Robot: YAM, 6 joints.
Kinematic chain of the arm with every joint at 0, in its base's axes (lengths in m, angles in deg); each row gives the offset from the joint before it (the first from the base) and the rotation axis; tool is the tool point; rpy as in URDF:
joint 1: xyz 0 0 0.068 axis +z
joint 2: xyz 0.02 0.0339 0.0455 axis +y
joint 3: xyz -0.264 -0.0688 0 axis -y
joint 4: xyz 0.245 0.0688 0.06 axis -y
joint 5: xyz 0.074 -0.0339 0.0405 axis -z
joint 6: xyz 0.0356 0 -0.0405 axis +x
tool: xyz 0 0 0 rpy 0 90 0
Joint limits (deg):
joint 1: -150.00..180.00
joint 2: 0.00..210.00
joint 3: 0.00..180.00
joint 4: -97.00..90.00
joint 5: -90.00..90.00
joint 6: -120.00..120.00
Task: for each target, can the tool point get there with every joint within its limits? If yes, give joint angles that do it. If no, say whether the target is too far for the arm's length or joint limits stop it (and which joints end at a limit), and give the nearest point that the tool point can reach.
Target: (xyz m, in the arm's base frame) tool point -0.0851 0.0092 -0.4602
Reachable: no: joint limits stop it (at a limit: joint 2) | nearest point -0.1226 0.0133 -0.3580 | short by 0.109 m
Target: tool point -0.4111 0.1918 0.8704
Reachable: no: too far | nearest point -0.3001 0.1400 0.6565 | short by 0.246 m
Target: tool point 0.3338 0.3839 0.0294
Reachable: yes | joints 48.21 162.16 135.49 -67.82 -11.24 -73.78
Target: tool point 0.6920 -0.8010 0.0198
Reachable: no: too far | nearest point 0.4206 -0.4868 0.0573 | short by 0.417 m
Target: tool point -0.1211 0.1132 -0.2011
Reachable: yes | joints 125.54 183.52 46.93 56.90 -67.07 -65.78
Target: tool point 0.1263 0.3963 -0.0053
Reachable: yes | joints 75.51 138.65 68.55 14.66 40.51 -10.29
